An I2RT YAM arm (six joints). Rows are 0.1 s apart.
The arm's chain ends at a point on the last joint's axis. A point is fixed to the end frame.
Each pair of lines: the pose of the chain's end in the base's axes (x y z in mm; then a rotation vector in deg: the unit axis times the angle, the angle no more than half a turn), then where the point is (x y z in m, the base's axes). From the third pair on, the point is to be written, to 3 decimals.
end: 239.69 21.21 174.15 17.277 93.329 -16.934
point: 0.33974 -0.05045 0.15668
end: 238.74 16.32 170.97 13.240 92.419 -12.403
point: 0.34544 -0.04563 0.15589
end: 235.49 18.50 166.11 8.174 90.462 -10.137
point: 0.347 -0.035 0.157
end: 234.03 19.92 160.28 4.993 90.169 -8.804
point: 0.348 -0.028 0.153
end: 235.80 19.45 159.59 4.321 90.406 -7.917
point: 0.351 -0.027 0.151
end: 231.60 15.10 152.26 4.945 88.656 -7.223
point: 0.347 -0.031 0.147
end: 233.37 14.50 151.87 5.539 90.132 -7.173
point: 0.348 -0.032 0.143
